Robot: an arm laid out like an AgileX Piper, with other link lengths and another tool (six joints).
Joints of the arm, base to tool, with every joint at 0 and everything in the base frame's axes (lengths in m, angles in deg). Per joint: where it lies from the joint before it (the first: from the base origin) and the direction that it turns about. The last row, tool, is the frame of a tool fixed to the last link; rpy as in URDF.
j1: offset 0 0 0.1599 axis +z
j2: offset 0 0 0 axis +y
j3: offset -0.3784 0 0.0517 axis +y
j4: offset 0.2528 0 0.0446 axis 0.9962 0 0.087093
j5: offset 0 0 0 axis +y
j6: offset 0.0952 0 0.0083 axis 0.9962 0 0.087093
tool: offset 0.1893 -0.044 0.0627 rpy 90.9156 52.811 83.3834
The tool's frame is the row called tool.
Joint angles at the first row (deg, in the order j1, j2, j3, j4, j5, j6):
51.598, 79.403, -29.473, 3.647, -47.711, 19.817
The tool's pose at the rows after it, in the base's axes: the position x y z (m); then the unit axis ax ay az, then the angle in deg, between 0 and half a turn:
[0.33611, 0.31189, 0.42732, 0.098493, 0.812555, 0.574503, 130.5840]
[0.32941, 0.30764, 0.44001, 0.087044, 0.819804, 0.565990, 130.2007]
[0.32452, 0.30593, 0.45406, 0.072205, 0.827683, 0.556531, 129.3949]
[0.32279, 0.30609, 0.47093, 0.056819, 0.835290, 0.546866, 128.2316]
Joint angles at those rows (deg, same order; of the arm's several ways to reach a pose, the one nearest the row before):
51.599, 75.779, -30.677, 3.546, -41.922, 18.790
51.598, 72.714, -32.484, 3.351, -36.190, 17.327
51.590, 70.402, -34.914, 3.164, -30.679, 15.349
51.376, 68.876, -38.205, 2.907, -25.267, 13.190

